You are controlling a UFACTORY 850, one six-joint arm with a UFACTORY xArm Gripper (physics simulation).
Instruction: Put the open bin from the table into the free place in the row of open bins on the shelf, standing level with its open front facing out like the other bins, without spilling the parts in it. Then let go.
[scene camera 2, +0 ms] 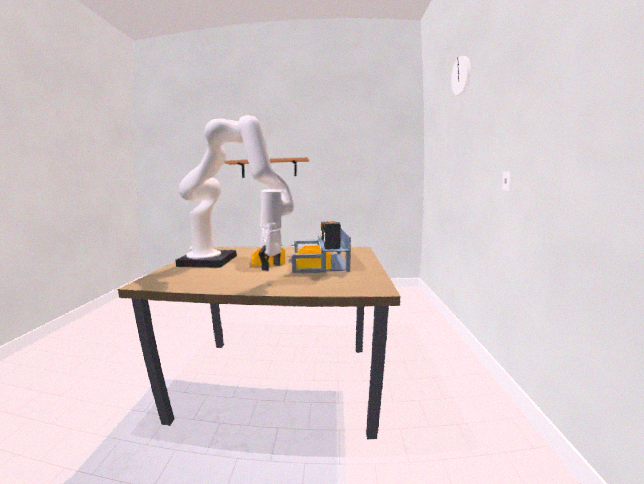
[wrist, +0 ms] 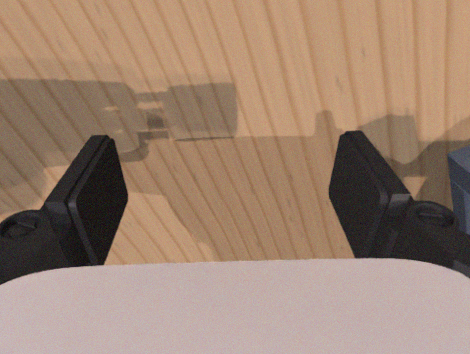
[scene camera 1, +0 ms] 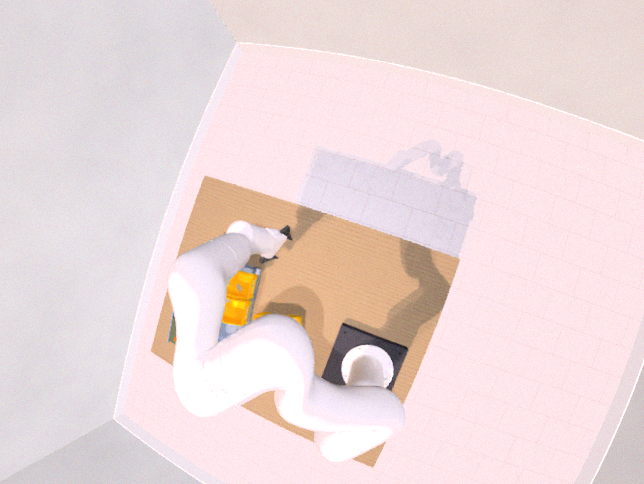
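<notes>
The open bin is yellow and stands on the table (scene camera 1: 364, 275) (scene camera 2: 218, 281). Part of this bin (scene camera 1: 292, 317) (scene camera 2: 256, 258) shows beside the arm in scene camera 1 and behind the fingers in scene camera 2. The blue-grey shelf (scene camera 1: 229, 330) (scene camera 2: 308, 270) (wrist: 461, 172) holds yellow bins in a row. Two row bins (scene camera 1: 241, 286) (scene camera 1: 235, 312) show in scene camera 1, with bare shelf beside them, partly hidden by the arm. My gripper (scene camera 1: 278, 246) (scene camera 2: 271, 260) (wrist: 228, 165) is open and empty, pointing down low over the table, off the shelf's end and apart from the bin.
A black box (scene camera 2: 331, 235) stands on the upper part of the shelf. The arm's black base plate (scene camera 1: 334, 359) (scene camera 2: 187, 261) is on the far side of the table bin from the shelf. The arm passes over part of the shelf and the bin in scene camera 1.
</notes>
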